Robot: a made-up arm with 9 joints.
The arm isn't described. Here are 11 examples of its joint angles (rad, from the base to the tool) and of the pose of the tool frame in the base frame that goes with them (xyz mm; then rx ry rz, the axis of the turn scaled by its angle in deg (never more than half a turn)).
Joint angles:
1: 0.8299 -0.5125 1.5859 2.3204 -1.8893 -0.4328 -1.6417 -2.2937 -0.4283
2: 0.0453 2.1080 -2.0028 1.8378 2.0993 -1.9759 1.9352 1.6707 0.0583
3: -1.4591 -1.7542 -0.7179 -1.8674 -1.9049 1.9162 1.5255 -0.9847 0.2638
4: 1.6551 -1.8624 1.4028 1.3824 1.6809 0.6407 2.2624 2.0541 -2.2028
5: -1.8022 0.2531 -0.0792 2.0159 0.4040 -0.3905 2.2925 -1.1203 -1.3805
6: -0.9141 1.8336 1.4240 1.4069 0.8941 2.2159 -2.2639 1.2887 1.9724
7: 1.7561 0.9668 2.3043 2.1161 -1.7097 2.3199 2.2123 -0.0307 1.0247
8: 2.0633 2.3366 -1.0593 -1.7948 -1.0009 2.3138 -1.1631 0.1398 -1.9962
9: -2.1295 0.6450 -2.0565 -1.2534 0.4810 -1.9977 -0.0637 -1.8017 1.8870
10: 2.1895 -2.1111 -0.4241 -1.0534 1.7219 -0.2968 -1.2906 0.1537 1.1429
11: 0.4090 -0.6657 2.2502 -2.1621 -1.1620 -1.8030 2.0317 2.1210 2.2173
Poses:
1: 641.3 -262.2 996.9 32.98 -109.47 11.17
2: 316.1 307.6 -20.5 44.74 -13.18 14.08
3: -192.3 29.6 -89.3 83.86 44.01 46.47
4: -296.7 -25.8 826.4 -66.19 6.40 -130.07
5: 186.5 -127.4 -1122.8 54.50 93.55 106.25
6: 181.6 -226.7 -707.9 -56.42 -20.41 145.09
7: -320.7 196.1 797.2 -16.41 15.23 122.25
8: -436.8 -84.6 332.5 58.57 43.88 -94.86
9: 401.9 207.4 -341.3 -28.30 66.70 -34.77
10: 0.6 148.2 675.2 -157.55 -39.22 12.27
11: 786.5 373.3 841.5 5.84 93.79 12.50
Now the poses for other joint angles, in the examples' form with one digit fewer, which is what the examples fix.
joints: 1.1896 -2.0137 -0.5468 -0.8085 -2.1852 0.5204 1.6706 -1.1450 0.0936
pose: -11 -80 366 -83.6 96.8 -31.1
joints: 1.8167 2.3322 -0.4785 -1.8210 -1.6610 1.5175 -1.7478 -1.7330 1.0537
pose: -573 100 177 -10.2 19.5 110.4
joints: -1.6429 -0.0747 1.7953 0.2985 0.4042 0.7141 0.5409 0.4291 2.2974
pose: 186 152 -688 67.9 -57.3 96.6
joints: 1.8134 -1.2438 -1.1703 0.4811 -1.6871 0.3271 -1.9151 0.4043 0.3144
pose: -262 -110 185 32.2 28.0 -97.0
